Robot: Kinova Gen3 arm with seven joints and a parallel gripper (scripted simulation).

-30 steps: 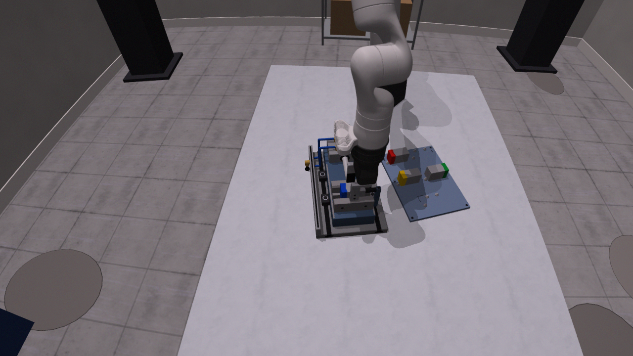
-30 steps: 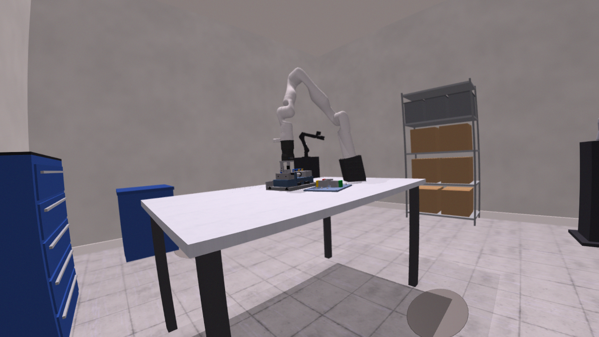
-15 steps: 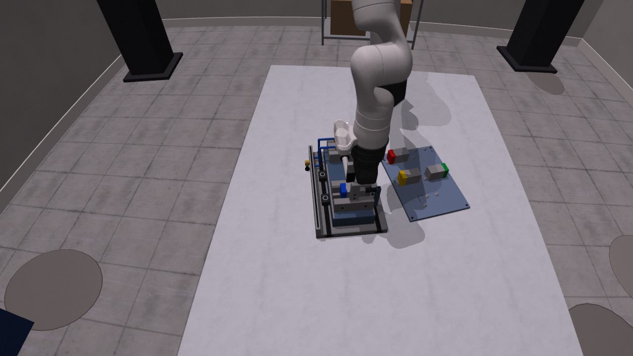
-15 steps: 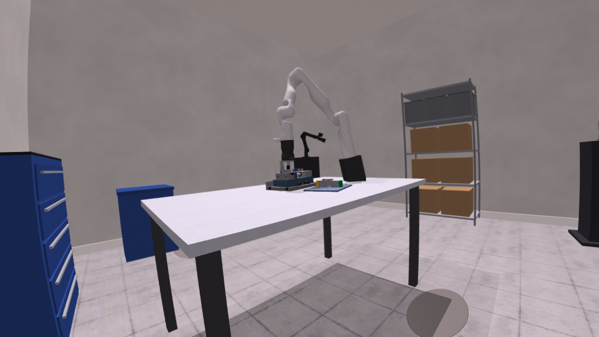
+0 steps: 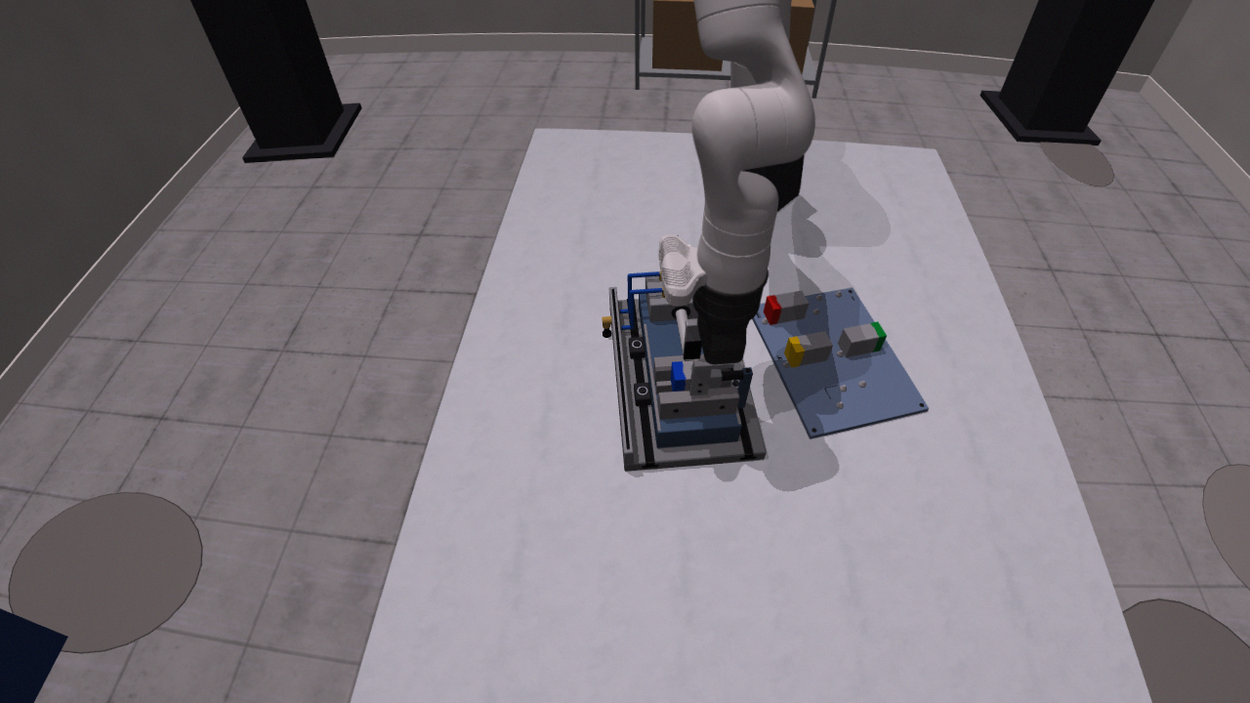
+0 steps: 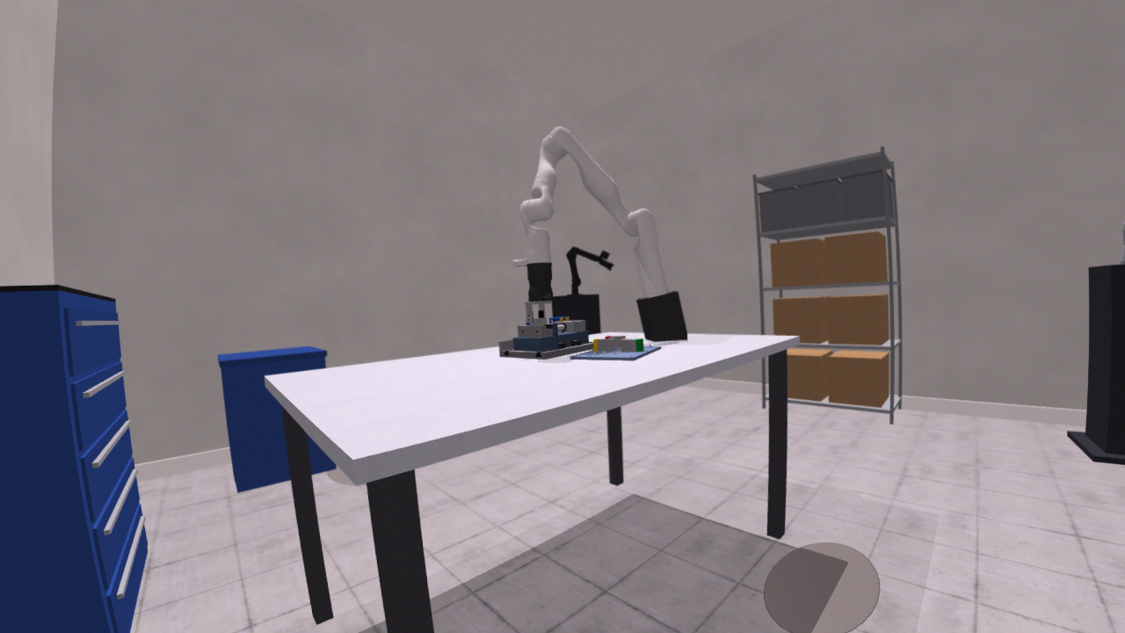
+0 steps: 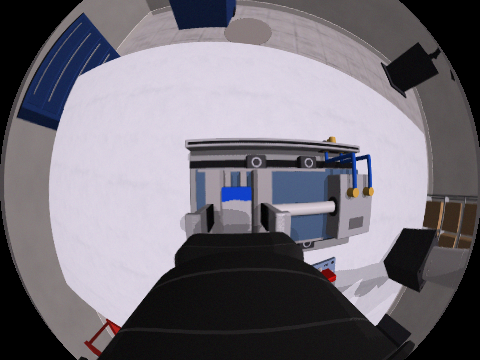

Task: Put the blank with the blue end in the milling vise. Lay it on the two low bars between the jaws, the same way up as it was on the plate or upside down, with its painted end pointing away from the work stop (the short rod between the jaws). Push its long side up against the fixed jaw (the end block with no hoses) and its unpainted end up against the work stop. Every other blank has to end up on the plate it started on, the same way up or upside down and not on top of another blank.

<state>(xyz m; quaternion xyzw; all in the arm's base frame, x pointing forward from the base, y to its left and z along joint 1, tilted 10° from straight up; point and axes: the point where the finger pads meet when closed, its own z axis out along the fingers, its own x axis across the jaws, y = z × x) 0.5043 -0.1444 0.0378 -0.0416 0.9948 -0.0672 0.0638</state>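
The blue-ended blank lies 20 mm below my hand. Also, from my hand: vise base rail: 100 mm to the right, 90 mm below, 70 mm behind; then work stop rod: 50 mm to the left, 30 mm below, 10 mm behind; then fixed jaw: 40 mm below, 20 mm ahead.
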